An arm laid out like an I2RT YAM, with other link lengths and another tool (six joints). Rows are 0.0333 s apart.
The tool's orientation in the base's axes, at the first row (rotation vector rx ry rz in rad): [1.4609, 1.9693, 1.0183]
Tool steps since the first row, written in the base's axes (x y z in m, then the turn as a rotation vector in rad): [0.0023, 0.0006, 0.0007, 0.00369, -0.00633, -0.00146]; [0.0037, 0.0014, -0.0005, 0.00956, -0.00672, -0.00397]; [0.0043, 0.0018, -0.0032, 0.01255, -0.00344, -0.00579]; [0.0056, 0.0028, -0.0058, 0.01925, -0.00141, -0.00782]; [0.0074, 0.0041, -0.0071, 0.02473, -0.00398, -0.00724]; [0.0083, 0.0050, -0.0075, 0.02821, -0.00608, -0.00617]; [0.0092, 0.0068, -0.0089, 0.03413, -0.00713, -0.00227]
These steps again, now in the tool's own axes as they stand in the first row. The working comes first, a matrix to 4 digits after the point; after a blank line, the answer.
The tool's axes in the first row as the columns of a matrix, in the base's axes (used below as rounded here):
[-0.3136, 0.5895, 0.7444]
[0.9482, 0.1525, 0.2787]
[0.0508, 0.7932, -0.6068]

[-0.0001, 0.0020, 0.0015, -0.00723, 0.00005, 0.00187]; [0.0001, 0.0020, 0.0034, -0.00957, 0.00146, 0.00765]; [0.0002, 0.0003, 0.0056, -0.00749, 0.00228, 0.01190]; [0.0006, -0.0009, 0.0085, -0.00777, 0.00493, 0.01868]; [0.0012, -0.0006, 0.0110, -0.01190, 0.00823, 0.02169]; [0.0018, -0.0003, 0.0121, -0.01493, 0.01081, 0.02305]; [0.0031, -0.0006, 0.0141, -0.01758, 0.01723, 0.02480]
